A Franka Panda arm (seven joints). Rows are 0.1 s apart.
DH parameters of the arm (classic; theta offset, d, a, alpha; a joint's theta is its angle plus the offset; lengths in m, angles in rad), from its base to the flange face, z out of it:
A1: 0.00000 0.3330 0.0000 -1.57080
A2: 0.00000 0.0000 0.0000 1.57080
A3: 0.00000 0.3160 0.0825 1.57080
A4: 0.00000 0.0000 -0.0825 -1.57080
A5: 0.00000 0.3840 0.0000 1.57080
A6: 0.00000 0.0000 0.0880 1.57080
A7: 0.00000 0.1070 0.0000 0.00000
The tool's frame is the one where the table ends.
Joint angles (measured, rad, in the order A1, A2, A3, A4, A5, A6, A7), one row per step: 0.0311, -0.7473, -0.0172, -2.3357, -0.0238, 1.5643, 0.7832; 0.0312, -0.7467, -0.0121, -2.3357, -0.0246, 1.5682, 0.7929; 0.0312, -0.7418, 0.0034, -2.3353, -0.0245, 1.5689, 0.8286; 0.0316, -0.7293, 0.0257, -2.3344, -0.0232, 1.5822, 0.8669; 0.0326, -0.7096, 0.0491, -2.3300, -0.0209, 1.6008, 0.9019; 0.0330, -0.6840, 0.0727, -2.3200, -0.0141, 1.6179, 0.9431; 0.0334, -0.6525, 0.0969, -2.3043, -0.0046, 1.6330, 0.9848; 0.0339, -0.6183, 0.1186, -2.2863, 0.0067, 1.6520, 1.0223; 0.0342, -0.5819, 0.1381, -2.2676, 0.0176, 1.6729, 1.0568; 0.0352, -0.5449, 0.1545, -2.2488, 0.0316, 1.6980, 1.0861
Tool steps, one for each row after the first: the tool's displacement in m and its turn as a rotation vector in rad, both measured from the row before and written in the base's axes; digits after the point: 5 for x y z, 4 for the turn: 0.00055, 0.00203, 0.00017, -0.0044, -0.0036, -0.0058; 0.00119, 0.00634, -0.00126, -0.0113, 0.0027, -0.0243; 0.00428, 0.00954, -0.00250, -0.0143, -0.0034, -0.0209; 0.00654, 0.01057, -0.00297, -0.0130, -0.0053, -0.0155; 0.00781, 0.01126, -0.00274, -0.0077, -0.0037, -0.0217; 0.00901, 0.01222, -0.00264, -0.0041, -0.0013, -0.0212; 0.01004, 0.01184, -0.00256, 0.0011, -0.0040, -0.0182; 0.01071, 0.01114, -0.00324, 0.0037, -0.0038, -0.0166; 0.01117, 0.01067, -0.00341, 0.0104, -0.0061, -0.0134
